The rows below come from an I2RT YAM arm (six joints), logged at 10 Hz.
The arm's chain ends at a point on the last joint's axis. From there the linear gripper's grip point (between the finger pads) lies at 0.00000 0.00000 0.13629 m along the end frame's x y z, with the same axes.
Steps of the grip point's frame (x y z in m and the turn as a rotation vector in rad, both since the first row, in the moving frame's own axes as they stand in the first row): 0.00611 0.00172 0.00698 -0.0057 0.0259 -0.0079; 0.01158 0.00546 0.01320 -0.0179 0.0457 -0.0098; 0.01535 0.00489 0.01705 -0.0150 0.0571 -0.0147; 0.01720 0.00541 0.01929 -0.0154 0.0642 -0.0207; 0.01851 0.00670 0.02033 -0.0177 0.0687 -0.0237; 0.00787 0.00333 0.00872 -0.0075 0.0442 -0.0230; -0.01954 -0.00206 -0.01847 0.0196 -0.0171 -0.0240
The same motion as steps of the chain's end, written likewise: 0.00258 0.00096 0.00703 -0.0057 0.0259 -0.0079; 0.00534 0.00305 0.01336 -0.0179 0.0457 -0.0098; 0.00756 0.00290 0.01729 -0.0150 0.0571 -0.0147; 0.00844 0.00340 0.01959 -0.0154 0.0642 -0.0207; 0.00913 0.00440 0.02067 -0.0177 0.0687 -0.0237; 0.00184 0.00238 0.00886 -0.0075 0.0442 -0.0230; -0.01718 0.00058 -0.01842 0.0196 -0.0171 -0.0240
